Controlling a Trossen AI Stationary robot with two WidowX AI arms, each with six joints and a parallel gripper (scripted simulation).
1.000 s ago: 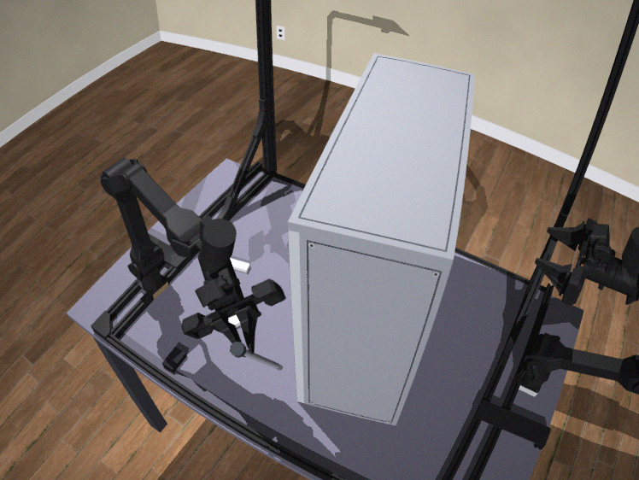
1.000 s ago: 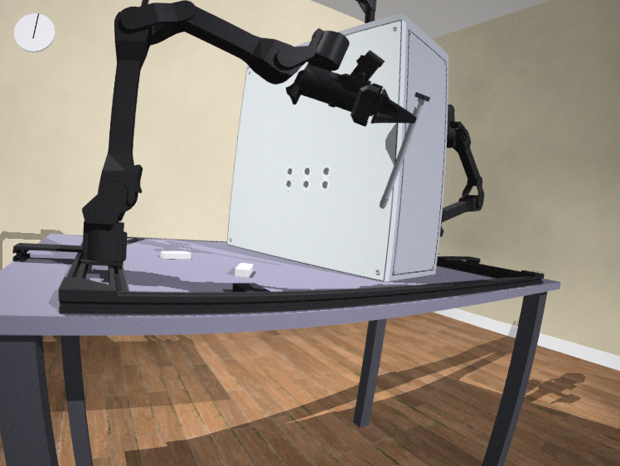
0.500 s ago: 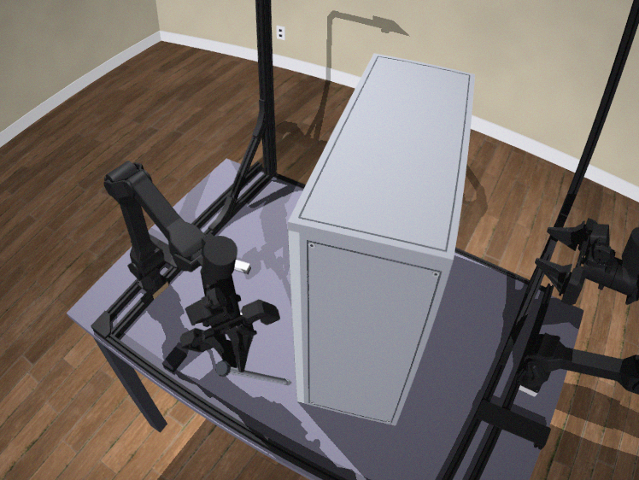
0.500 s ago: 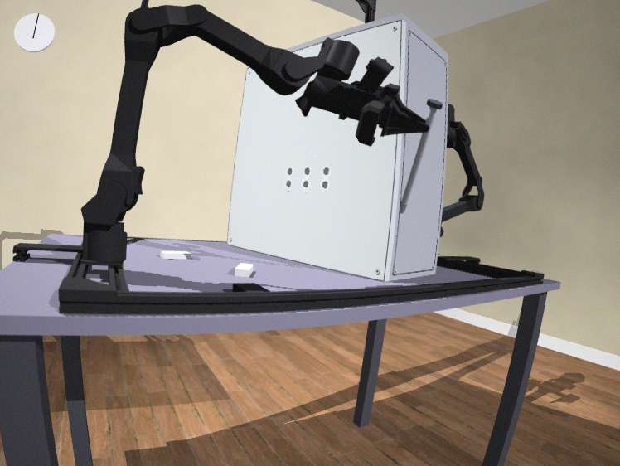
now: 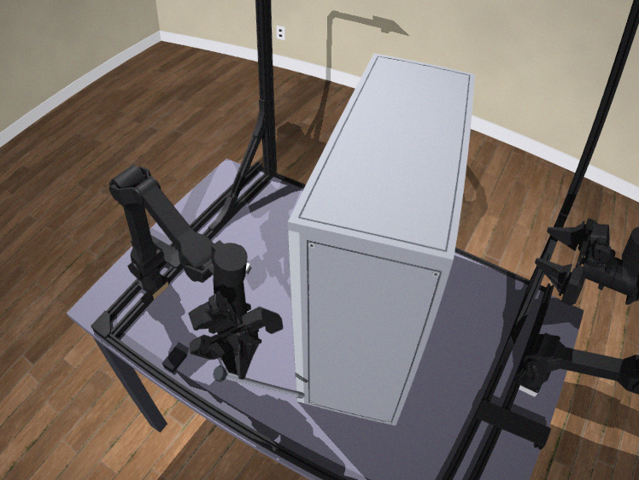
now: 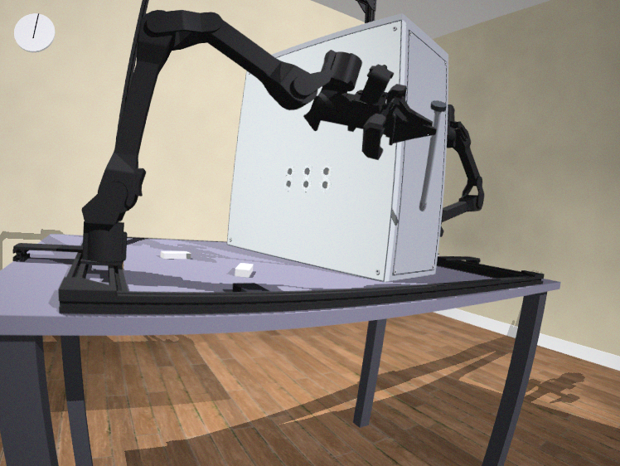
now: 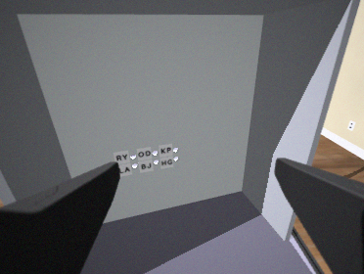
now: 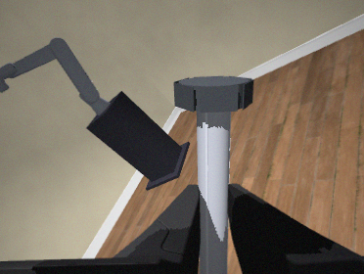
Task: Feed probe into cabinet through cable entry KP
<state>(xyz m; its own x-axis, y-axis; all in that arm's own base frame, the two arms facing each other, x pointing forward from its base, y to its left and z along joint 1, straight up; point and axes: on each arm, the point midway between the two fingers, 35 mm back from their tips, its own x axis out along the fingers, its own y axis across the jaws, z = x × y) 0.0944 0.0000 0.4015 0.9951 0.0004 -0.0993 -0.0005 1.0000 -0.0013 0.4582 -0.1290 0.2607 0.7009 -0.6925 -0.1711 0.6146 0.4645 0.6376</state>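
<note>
Right now the probe is 5 cm to the left of my right hand and 5 cm below it. Round my right hand: black block: 27 cm below, 23 cm to the right, 9 cm behind.
</note>
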